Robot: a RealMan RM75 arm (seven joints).
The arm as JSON. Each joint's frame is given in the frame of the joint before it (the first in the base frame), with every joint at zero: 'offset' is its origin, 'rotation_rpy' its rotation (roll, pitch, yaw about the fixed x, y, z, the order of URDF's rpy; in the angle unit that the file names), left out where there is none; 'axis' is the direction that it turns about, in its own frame. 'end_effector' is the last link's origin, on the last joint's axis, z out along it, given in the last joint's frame.
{
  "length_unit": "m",
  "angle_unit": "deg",
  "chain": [
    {
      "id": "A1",
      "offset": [
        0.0,
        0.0,
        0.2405
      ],
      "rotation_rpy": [
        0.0,
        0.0,
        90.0
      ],
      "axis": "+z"
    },
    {
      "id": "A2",
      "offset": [
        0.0,
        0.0,
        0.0
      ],
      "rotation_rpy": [
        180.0,
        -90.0,
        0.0
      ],
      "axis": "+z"
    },
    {
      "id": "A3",
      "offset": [
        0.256,
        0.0,
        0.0
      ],
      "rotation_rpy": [
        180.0,
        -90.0,
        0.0
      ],
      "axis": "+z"
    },
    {
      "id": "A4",
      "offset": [
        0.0,
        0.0,
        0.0
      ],
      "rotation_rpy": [
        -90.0,
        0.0,
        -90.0
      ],
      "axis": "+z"
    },
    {
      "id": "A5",
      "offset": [
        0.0,
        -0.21,
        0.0
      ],
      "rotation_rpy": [
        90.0,
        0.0,
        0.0
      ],
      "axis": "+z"
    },
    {
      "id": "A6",
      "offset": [
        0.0,
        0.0,
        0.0
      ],
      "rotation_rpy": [
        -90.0,
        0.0,
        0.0
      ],
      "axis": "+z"
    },
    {
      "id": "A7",
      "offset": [
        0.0,
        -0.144,
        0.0
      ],
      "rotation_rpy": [
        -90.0,
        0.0,
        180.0
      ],
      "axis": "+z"
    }
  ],
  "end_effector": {
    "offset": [
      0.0,
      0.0,
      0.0
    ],
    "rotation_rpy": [
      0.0,
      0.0,
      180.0
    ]
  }
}
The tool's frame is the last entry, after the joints.
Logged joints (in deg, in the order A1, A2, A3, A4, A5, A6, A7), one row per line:
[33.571, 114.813, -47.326, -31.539, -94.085, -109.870, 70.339]
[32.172, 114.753, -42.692, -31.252, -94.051, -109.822, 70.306]
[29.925, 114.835, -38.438, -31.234, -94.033, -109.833, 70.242]
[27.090, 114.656, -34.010, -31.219, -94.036, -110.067, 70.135]
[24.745, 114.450, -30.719, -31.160, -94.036, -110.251, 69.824]
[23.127, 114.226, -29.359, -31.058, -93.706, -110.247, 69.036]
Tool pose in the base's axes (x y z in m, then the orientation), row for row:
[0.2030, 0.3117, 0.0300, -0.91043, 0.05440, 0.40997, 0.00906]
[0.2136, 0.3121, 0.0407, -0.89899, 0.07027, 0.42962, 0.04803]
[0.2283, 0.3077, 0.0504, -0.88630, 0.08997, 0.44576, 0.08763]
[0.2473, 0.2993, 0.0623, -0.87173, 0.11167, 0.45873, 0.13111]
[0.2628, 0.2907, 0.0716, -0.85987, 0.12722, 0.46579, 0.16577]
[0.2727, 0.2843, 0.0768, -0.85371, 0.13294, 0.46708, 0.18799]
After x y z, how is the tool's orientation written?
As a quaternion, x y z w.
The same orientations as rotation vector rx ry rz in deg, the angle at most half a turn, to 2 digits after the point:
[-162.94, 9.74, 73.37]
[-157.05, 12.28, 75.05]
[-151.20, 15.35, 76.05]
[-145.03, 18.58, 76.32]
[-140.31, 20.76, 76.00]
[-137.62, 21.43, 75.29]

